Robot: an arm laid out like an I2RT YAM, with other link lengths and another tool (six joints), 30 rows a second.
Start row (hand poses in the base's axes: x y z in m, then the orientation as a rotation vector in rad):
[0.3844 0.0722 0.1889 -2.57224 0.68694 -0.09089]
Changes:
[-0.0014 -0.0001 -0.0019 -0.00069 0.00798 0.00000]
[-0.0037 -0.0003 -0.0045 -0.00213 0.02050 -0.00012]
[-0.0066 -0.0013 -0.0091 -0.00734 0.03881 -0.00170]
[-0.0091 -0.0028 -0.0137 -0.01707 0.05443 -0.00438]
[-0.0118 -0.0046 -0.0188 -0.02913 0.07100 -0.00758]
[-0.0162 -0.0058 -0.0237 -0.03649 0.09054 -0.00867]
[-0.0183 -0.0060 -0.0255 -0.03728 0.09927 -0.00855]
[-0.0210 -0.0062 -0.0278 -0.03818 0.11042 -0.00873]
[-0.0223 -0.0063 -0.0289 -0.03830 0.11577 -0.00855]
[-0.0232 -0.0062 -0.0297 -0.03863 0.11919 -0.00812]
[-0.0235 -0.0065 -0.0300 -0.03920 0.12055 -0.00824]
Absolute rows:
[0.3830 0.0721 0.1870 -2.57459 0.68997 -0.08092]
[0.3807 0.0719 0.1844 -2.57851 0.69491 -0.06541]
[0.3778 0.0709 0.1798 -2.58662 0.70433 -0.04423]
[0.3753 0.0694 0.1752 -2.59807 0.71477 -0.02836]
[0.3726 0.0676 0.1701 -2.61164 0.72657 -0.01214]
[0.3682 0.0664 0.1652 -2.62178 0.73609 0.01044]
[0.3661 0.0662 0.1634 -2.62404 0.73921 0.02163]
[0.3634 0.0660 0.1611 -2.62665 0.74362 0.03587]
[0.3621 0.0659 0.1600 -2.62767 0.74533 0.04291]
[0.3612 0.0660 0.1592 -2.62866 0.74605 0.04743]
[0.3609 0.0657 0.1589 -2.62938 0.74677 0.04898]

